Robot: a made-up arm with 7 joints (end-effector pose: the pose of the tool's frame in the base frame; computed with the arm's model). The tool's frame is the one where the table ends.
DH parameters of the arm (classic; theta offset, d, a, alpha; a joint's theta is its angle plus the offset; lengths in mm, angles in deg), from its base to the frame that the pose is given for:
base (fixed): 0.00 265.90 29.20 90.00
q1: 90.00 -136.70 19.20 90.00
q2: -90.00 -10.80 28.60 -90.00
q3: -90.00 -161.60 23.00 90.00
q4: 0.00 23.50 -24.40 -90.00
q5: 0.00 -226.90 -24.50 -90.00
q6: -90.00 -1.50 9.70 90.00
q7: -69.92 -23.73 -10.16 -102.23
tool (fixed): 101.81 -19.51 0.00 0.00
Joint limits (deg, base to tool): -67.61..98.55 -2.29..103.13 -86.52..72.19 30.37..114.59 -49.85..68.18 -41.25..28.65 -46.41..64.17
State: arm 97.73 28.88 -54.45 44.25 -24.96 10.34 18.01
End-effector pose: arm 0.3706 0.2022 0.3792 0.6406 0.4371 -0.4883 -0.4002
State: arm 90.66 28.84 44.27 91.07 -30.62 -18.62 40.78
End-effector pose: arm 0.0880 0.3874 0.4596 0.2385 0.4397 -0.8637 -0.0620
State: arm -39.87 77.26 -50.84 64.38 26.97 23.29 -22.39
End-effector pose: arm -0.0109 0.3948 0.0362 0.8429 0.2918 0.3160 -0.3234
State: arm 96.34 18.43 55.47 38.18 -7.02 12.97 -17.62
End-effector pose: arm 0.3051 0.3882 0.3821 0.4269 -0.2300 -0.7439 0.4599
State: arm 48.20 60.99 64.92 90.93 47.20 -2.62 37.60
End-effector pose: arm 0.0041 0.4110 0.4634 0.1083 0.1781 -0.9579 -0.1973
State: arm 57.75 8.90 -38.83 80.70 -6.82 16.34 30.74
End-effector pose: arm 0.3195 0.0175 0.2824 0.5846 -0.0817 -0.5257 -0.6125
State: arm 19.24 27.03 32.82 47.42 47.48 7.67 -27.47
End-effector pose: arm 0.2472 0.3890 0.0834 0.6323 -0.0674 -0.4846 0.6007
